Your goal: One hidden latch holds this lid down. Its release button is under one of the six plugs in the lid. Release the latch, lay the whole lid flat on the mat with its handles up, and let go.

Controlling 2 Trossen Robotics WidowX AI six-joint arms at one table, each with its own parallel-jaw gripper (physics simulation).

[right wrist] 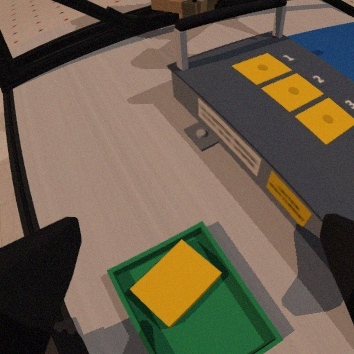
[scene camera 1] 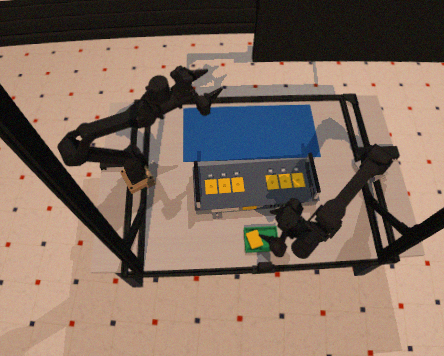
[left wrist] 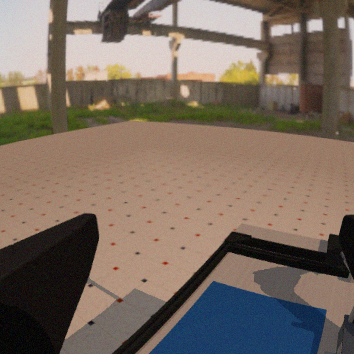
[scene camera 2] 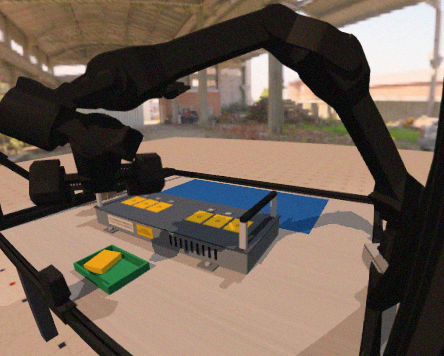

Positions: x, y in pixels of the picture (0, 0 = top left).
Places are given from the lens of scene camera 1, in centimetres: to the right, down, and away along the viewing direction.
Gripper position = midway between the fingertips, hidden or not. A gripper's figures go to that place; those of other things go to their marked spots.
left gripper [scene camera 1: 215, 79]: -2, -32, 114
right gripper [scene camera 1: 264, 223]: 14, 15, 115
blue mat [scene camera 1: 275, 131]: 23, -20, 149
